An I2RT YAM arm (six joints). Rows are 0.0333 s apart.
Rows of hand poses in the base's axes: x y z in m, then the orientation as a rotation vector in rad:
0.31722 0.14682 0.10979 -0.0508 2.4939 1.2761
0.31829 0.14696 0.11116 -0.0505 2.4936 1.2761
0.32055 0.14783 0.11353 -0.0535 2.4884 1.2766
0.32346 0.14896 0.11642 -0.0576 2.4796 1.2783
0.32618 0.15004 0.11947 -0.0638 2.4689 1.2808
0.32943 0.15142 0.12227 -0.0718 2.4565 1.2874
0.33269 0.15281 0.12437 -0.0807 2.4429 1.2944
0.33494 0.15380 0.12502 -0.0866 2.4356 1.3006
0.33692 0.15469 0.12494 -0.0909 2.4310 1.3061
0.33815 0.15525 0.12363 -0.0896 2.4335 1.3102
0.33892 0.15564 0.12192 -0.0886 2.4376 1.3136
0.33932 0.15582 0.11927 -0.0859 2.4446 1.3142
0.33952 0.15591 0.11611 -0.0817 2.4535 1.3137
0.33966 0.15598 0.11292 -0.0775 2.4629 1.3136
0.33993 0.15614 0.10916 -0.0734 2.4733 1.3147
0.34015 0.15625 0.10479 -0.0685 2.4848 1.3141
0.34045 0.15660 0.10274 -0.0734 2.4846 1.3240
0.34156 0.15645 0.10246 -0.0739 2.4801 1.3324
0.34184 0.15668 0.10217 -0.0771 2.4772 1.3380
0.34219 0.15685 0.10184 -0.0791 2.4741 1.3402
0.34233 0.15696 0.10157 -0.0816 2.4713 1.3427
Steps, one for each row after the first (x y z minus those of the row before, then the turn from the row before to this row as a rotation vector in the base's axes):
0.00107 0.00014 0.00137 0.0001 -0.0002 -0.0003
0.00226 0.00087 0.00237 0.0017 -0.0050 0.0002
0.00291 0.00113 0.00289 0.0035 -0.0078 0.0001
0.00272 0.00108 0.00305 0.0043 -0.0097 0.0010
0.00325 0.00138 0.00280 0.0072 -0.0100 0.0029
0.00326 0.00139 0.00210 0.0078 -0.0111 0.0032
0.00225 0.00099 0.00065 0.0055 -0.0053 0.0033
0.00198 0.00089 -0.00008 0.0044 -0.0029 0.0029
0.00123 0.00056 -0.00131 0.0018 0.0040 0.0014
0.00077 0.00039 -0.00171 0.0007 0.0049 0.0019
0.00040 0.00018 -0.00265 -0.0018 0.0067 0.0009
0.00020 0.00009 -0.00316 -0.0029 0.0083 0.0003
0.00014 0.00007 -0.00319 -0.0028 0.0088 0.0006
0.00027 0.00016 -0.00376 -0.0024 0.0100 0.0014
0.00022 0.00011 -0.00437 -0.0037 0.0105 0.0008
0.00030 0.00035 -0.00205 0.0054 0.0021 0.0060
0.00111 -0.00015 -0.00028 0.0065 -0.0005 0.0013
0.00028 0.00023 -0.00029 0.0040 -0.0011 0.0027
0.00035 0.00017 -0.00033 0.0022 -0.0022 0.0008
0.00014 0.00011 -0.00027 0.0022 -0.0020 0.0014

